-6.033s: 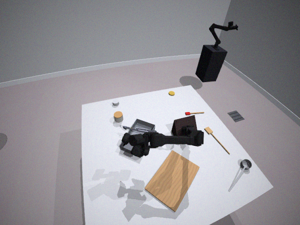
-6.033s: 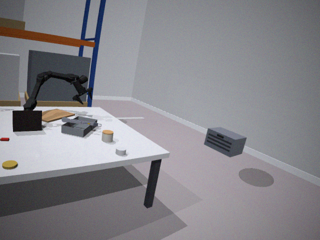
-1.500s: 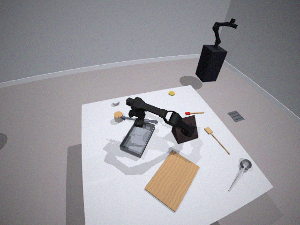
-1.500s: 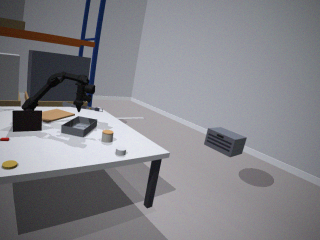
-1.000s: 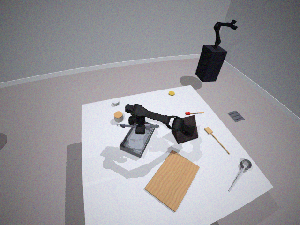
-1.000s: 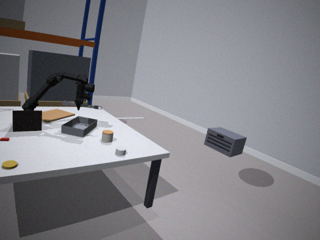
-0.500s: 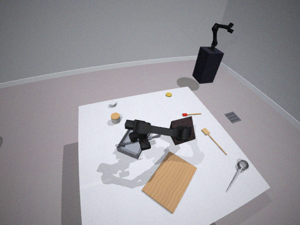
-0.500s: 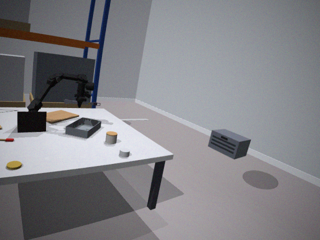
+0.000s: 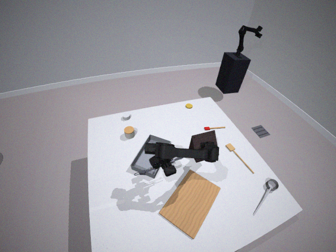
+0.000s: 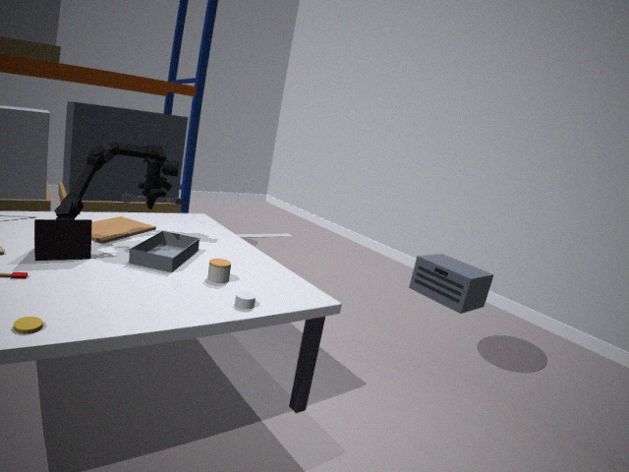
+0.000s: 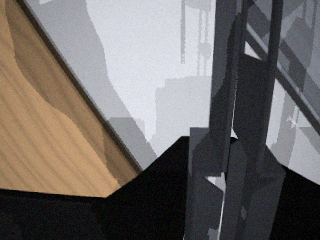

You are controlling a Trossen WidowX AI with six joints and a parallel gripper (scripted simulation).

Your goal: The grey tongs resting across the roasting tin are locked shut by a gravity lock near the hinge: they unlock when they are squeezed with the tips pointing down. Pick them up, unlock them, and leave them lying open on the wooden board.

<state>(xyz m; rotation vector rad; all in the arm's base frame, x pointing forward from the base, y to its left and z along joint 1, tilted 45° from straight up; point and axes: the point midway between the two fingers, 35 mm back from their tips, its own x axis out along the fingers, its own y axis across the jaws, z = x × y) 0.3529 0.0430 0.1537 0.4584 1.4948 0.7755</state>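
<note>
Right now my gripper tip is 13 cm past the wooden board, 19 cm to the right of it and 15 cm above it. The rest, counted from my gripper tip: grey roasting tin 4 cm ahead, 19 cm to the right, 12 cm below; then yellow disc 44 cm behind, 70 cm to the right, 14 cm below; then red spatula 54 cm behind, 36 cm to the right, 15 cm below.
</note>
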